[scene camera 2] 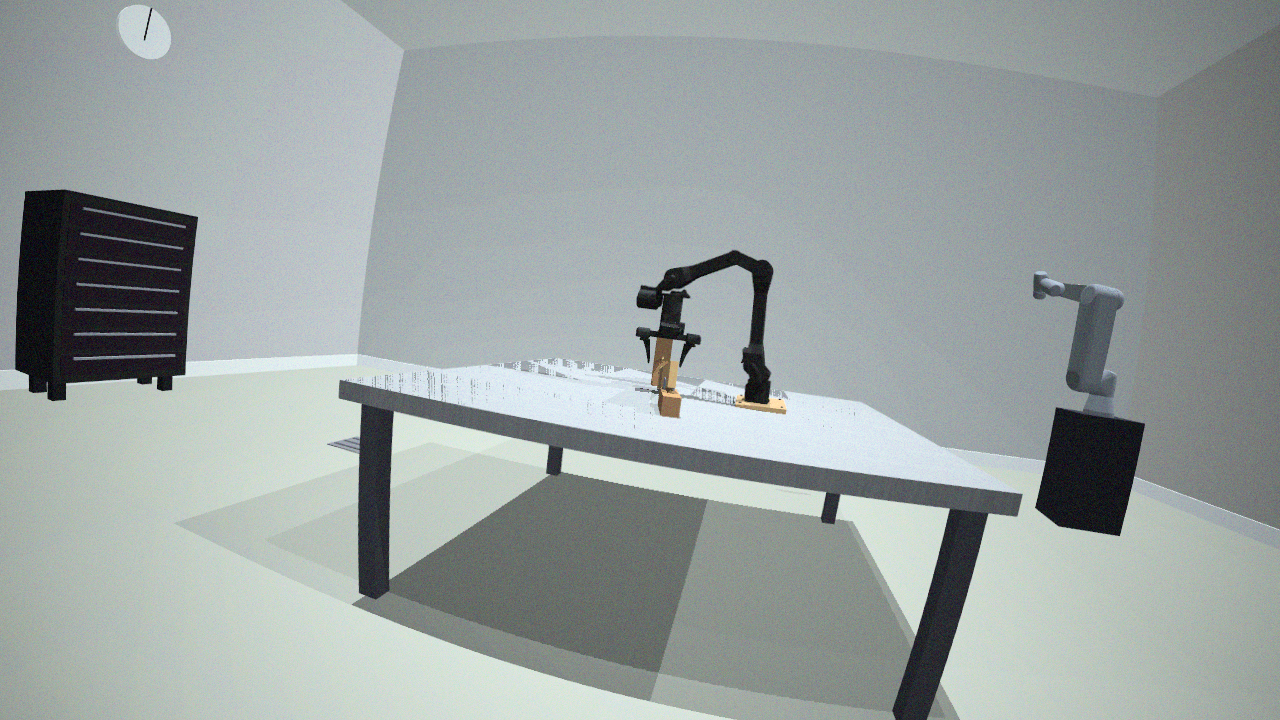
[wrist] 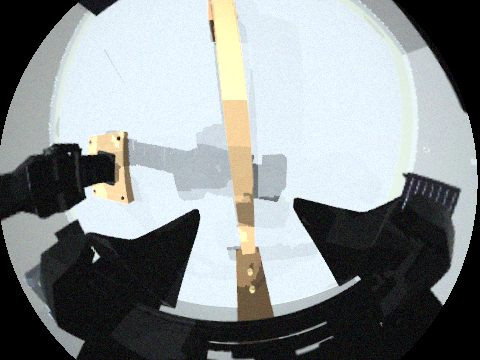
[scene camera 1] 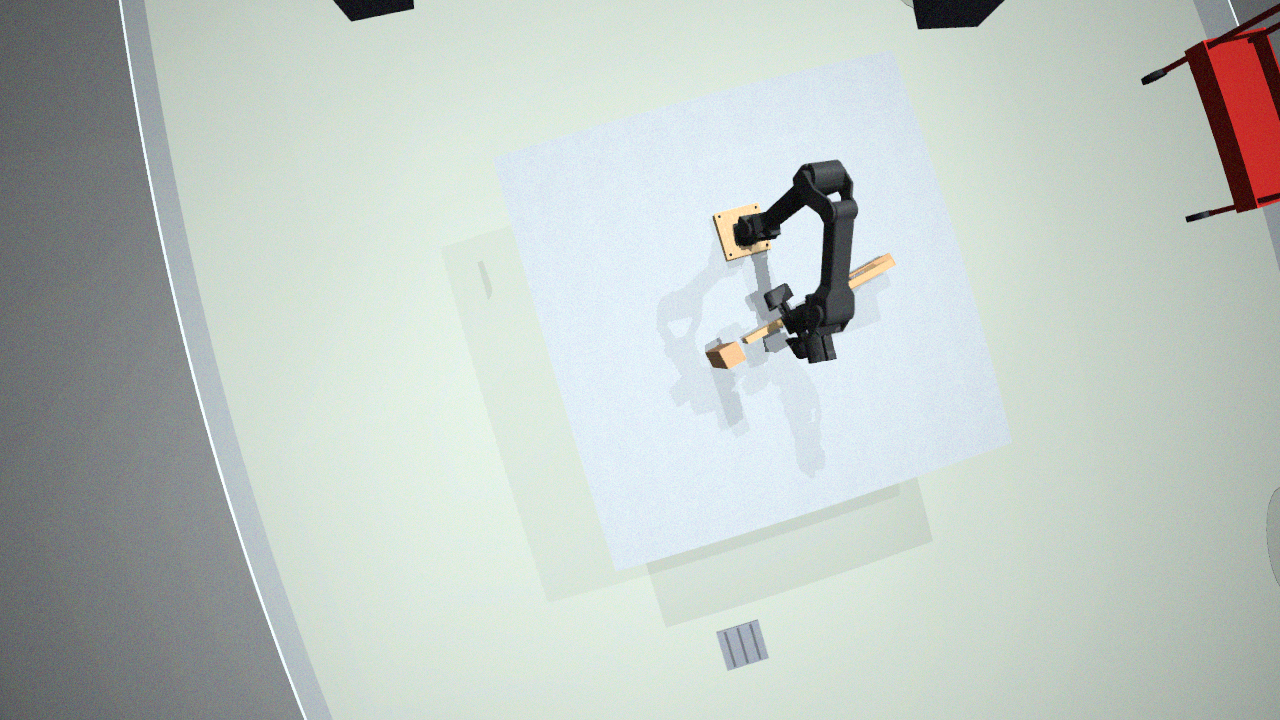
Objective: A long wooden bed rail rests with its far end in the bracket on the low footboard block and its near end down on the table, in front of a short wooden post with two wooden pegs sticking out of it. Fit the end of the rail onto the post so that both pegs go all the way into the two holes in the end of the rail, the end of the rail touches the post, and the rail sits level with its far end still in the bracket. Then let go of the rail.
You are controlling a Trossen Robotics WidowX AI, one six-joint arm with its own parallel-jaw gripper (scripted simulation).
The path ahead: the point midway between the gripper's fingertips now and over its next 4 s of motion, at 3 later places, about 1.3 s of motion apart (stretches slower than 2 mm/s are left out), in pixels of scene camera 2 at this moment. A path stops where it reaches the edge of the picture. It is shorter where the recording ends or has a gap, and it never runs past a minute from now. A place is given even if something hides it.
My gripper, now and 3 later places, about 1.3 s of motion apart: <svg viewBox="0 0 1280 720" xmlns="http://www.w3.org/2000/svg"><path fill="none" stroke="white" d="M664 365L662 384L663 381L663 374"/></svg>
